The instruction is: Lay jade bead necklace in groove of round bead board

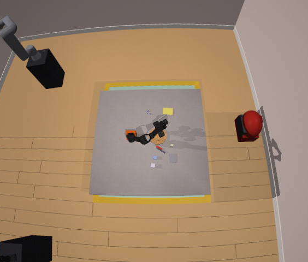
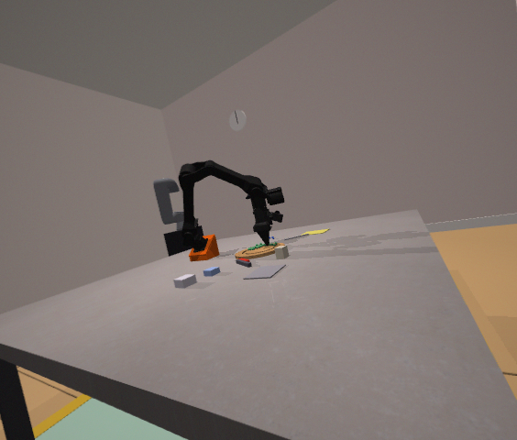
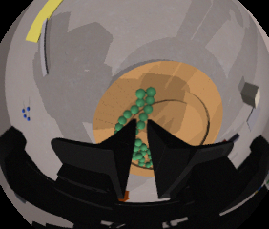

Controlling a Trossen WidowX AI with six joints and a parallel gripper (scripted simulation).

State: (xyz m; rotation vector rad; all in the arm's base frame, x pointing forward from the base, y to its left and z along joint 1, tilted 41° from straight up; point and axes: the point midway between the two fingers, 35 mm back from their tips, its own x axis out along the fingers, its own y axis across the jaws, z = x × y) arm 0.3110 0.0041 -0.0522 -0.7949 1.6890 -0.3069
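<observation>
My gripper tip is now 4 cm to the left of the round wooden bead board, 2 cm past it and 1 cm above it. From my gripper tip the other things lie so: beige cube: 17 cm to the right, 13 cm ahead; then red-handled tool: 20 cm to the right, 1 cm below; then yellow sheet: 26 cm to the left, 13 cm ahead, 1 cm below.
</observation>
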